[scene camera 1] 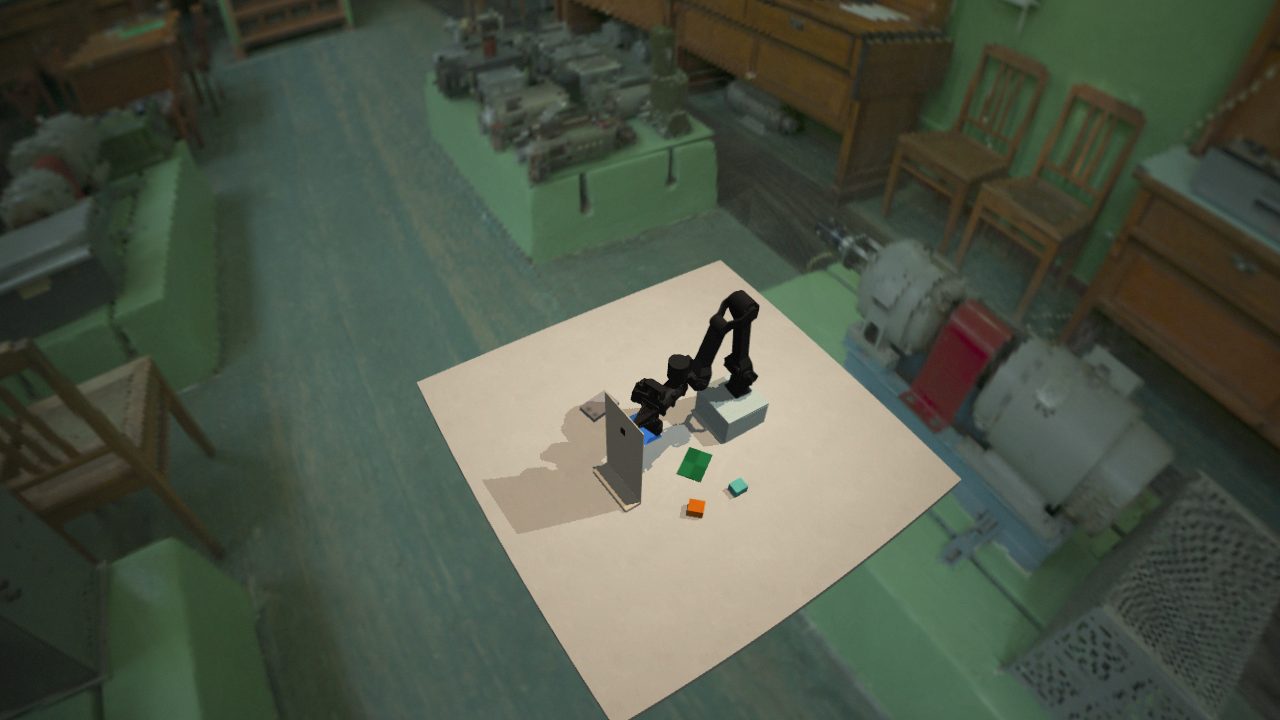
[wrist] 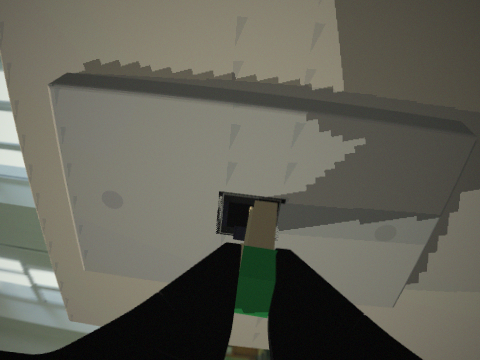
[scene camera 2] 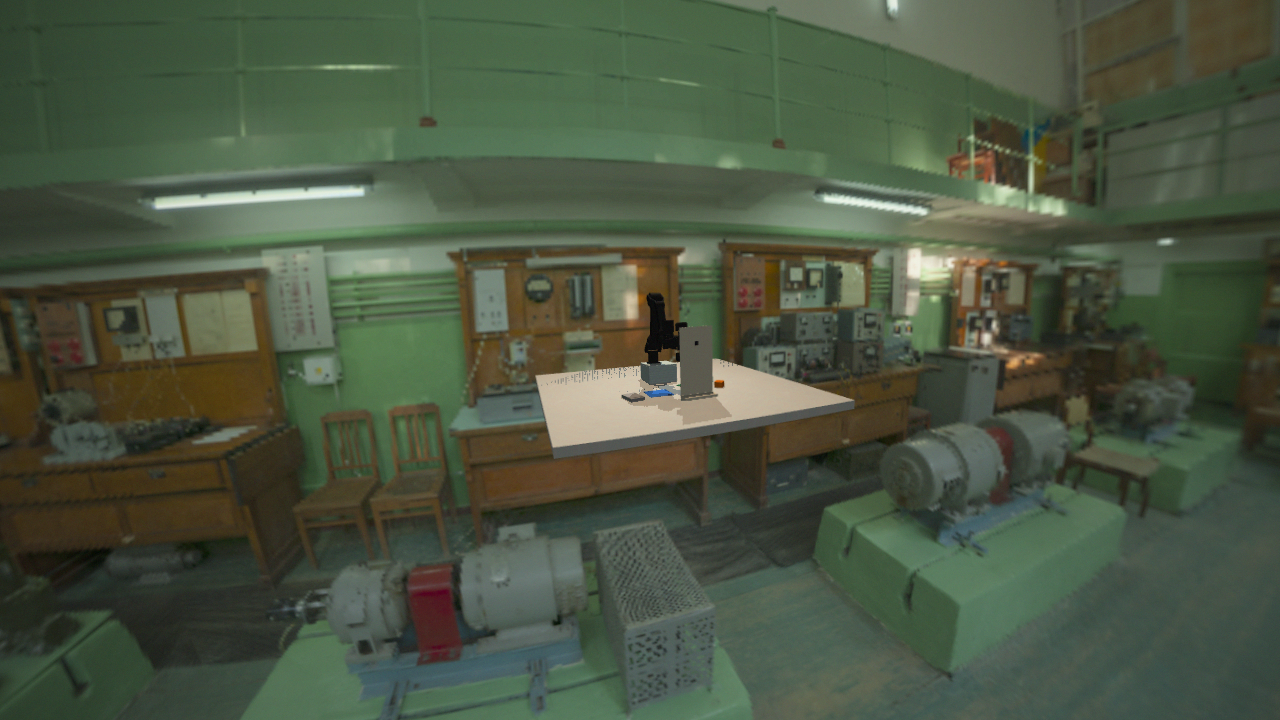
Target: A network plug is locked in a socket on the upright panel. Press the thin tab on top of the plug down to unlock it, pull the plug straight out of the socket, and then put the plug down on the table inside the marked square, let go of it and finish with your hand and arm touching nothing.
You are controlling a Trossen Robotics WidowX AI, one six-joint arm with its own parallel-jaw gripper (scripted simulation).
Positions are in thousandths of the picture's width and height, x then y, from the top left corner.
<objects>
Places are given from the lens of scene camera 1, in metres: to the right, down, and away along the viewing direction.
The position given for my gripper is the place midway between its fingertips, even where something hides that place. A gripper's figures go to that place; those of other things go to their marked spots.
my gripper (scene camera 1: 495,592): -0.02, 0.17, 1.67
green square (scene camera 1: 543,642): 0.17, 0.31, 1.89
</objects>
